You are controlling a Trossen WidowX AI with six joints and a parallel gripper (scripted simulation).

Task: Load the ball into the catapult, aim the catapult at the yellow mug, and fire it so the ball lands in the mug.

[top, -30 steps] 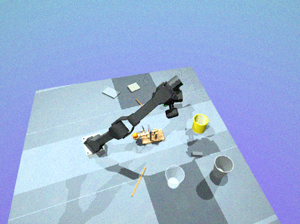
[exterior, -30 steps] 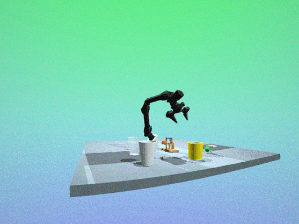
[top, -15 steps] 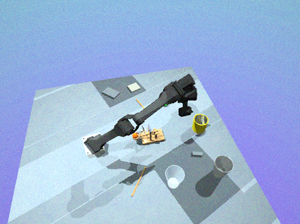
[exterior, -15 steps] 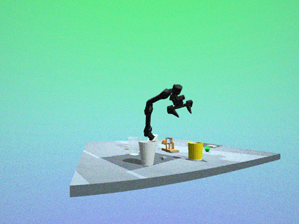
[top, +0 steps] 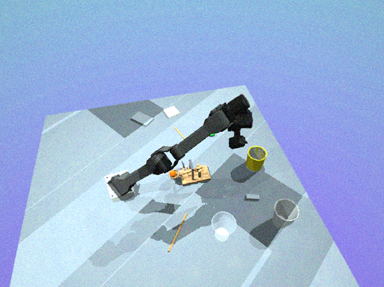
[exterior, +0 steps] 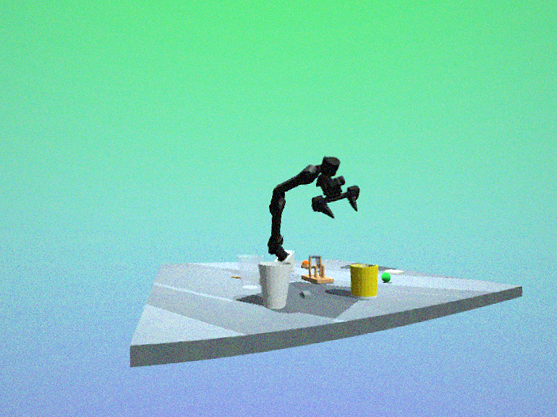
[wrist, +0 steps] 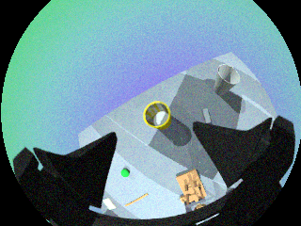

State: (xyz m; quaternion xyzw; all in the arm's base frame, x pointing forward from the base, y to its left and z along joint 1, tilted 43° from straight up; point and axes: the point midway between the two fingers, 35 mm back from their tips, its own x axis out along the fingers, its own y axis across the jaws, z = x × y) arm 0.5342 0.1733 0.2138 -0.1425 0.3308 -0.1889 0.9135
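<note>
My gripper tip is now 330 mm past the orange ball, 210 mm above it and 20 mm to the right of it. From my gripper tip the other things lie so: yellow mug: 240 mm below, 90 mm ahead, 10 mm to the left; small grey block: 270 mm below, 160 mm to the right, 10 mm ahead; wooden catapult: 260 mm behind, 220 mm below, 40 mm to the left.
</note>
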